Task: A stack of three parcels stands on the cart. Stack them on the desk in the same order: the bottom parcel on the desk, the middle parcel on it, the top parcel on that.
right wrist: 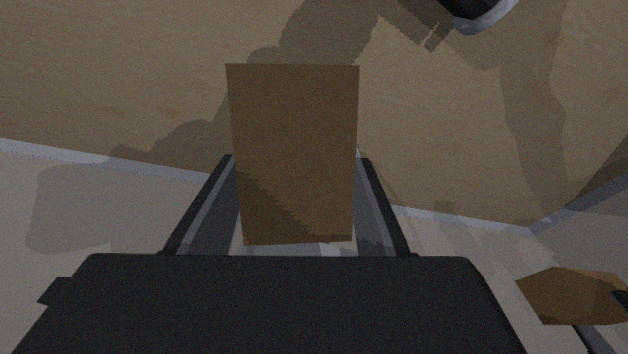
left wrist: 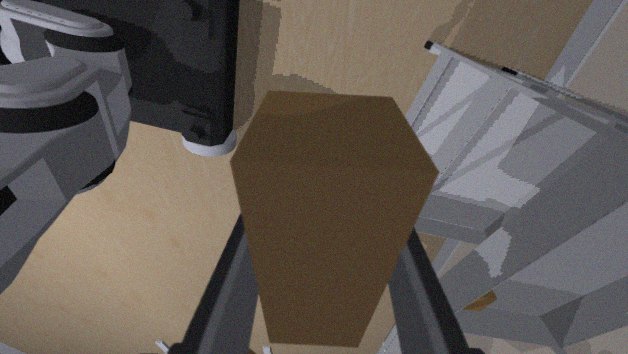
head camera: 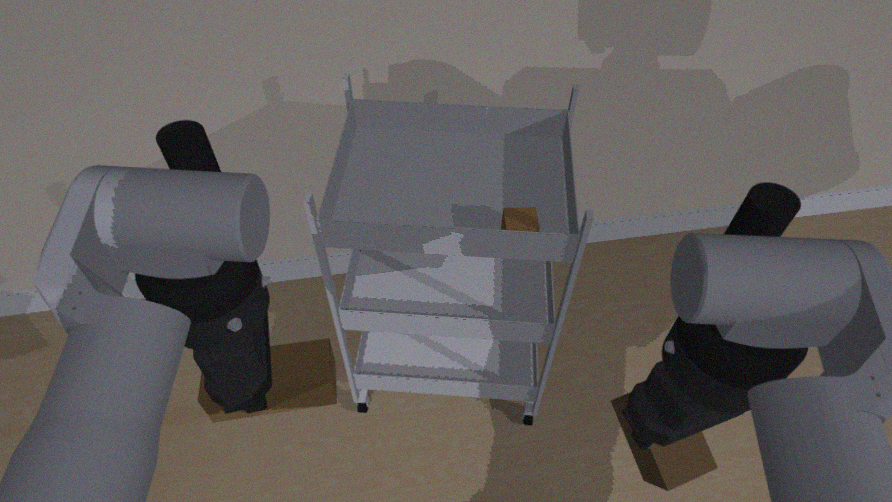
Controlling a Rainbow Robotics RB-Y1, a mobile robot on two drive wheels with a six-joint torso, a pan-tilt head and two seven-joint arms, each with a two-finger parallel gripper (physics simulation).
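Places are measured from the robot's base along level axes (x ahead, y left, z up), in centimetres.
Pixels of known places: left gripper, fingertip midpoint: (left wrist: 322, 219) (head camera: 256, 381); right gripper, fingertip midpoint: (right wrist: 297, 169) (head camera: 666, 429).
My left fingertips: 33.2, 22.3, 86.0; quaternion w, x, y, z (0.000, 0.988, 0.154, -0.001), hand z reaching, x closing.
Note:
Behind a point stands the place of what it marks, as x, y, z.
My left gripper (head camera: 240, 405) (left wrist: 322, 219) @(33.2, 22.3, 86.0) is shut on a long brown parcel (head camera: 302, 374) @(33.1, 16.8, 88.6) (left wrist: 330, 210) @(32.6, 25.5, 88.6), left of the cart in the head view; this parcel (right wrist: 575, 297) @(32.7, 13.9, 86.8) also shows in the right wrist view. My right gripper (head camera: 639, 437) (right wrist: 297, 169) @(31.8, -21.5, 84.0) is shut on another brown parcel (head camera: 686, 462) @(28.8, -23.1, 83.2) (right wrist: 295, 130) @(29.7, -22.6, 83.8), right of the cart. A small brown parcel (head camera: 521, 219) @(73.0, -8.5, 71.4) (left wrist: 481, 301) @(73.4, -7.3, 71.4) lies in the top tray of the grey cart (head camera: 436, 237) @(68.7, 5.6, 70.5) (left wrist: 457, 215) @(88.4, -13.5, 39.9), near its front right. The desk does not show in these views.
The cart has lower shelves (head camera: 446, 324) @(68.7, 3.7, 44.1) and thin upright posts. It stands on the wooden floor (head camera: 387, 462) @(56.6, 17.0, 0.1) (left wrist: 150, 240) @(-42.9, -123.9, 0.1) (right wrist: 125, 90) @(94.5, -83.7, 0.1), near a pale wall (head camera: 124, 62) @(107.1, 71.1, 74.8) with a white skirting strip. The black robot base (left wrist: 185, 65) @(-3.5, 2.7, 19.1) shows at the upper left in the left wrist view.

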